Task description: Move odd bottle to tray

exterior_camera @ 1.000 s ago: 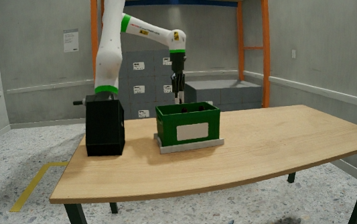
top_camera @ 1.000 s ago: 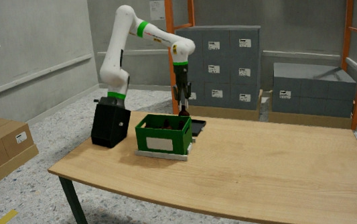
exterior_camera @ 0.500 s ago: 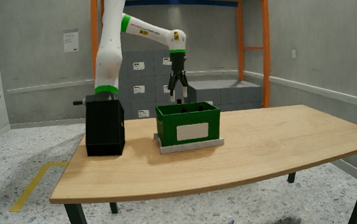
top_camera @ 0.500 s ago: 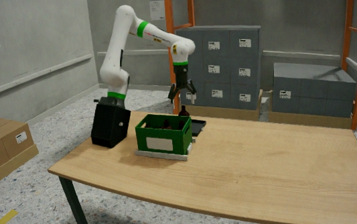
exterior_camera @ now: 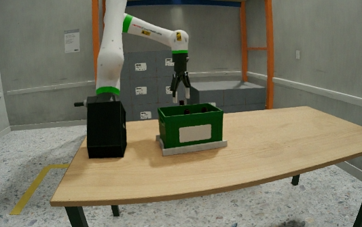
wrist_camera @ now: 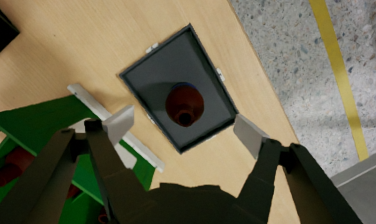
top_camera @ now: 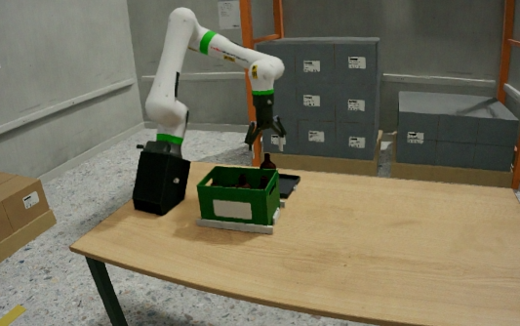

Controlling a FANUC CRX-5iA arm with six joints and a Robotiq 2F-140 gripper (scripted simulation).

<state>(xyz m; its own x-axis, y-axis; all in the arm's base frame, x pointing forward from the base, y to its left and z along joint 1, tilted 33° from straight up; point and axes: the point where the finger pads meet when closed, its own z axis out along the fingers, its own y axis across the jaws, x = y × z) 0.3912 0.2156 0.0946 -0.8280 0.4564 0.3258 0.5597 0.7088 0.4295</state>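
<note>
Now: the brown bottle 90 mm below my hand. From my hand the other things lie so: green crate 20 mm ahead, 280 mm to the right, 90 mm below; dark tray 160 mm below.
</note>
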